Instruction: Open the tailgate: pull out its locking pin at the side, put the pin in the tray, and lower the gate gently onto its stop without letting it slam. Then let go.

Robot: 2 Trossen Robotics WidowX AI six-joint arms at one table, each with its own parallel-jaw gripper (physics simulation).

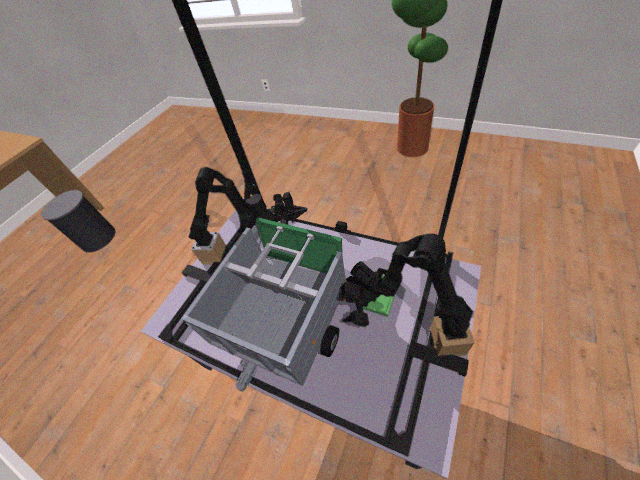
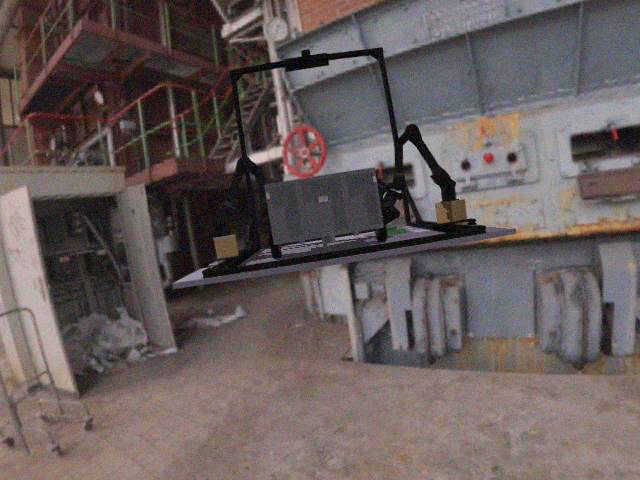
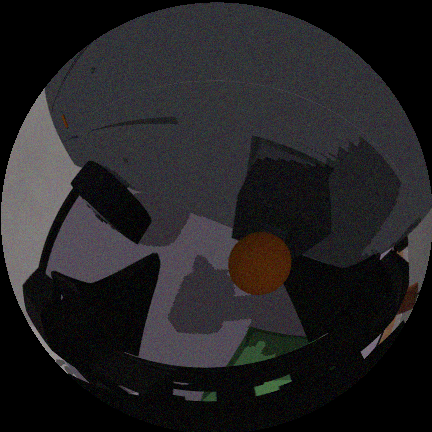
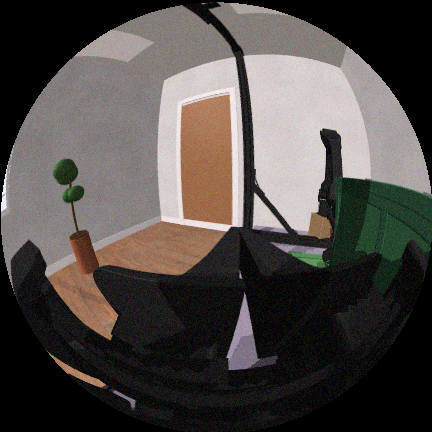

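Observation:
The grey trailer stands on the table with its green tailgate upright at the far end. The locking pin's orange knob sticks out of a black bracket on the trailer's side wall. My left gripper is open, and the knob sits between its spread fingers without being gripped. The green tray lies on the table just below this gripper. My right gripper is shut and empty behind the tailgate's far left corner.
A trailer wheel sits low on the side wall near the left gripper. Black frame posts rise beside both arms. A potted plant stands on the floor beyond the table.

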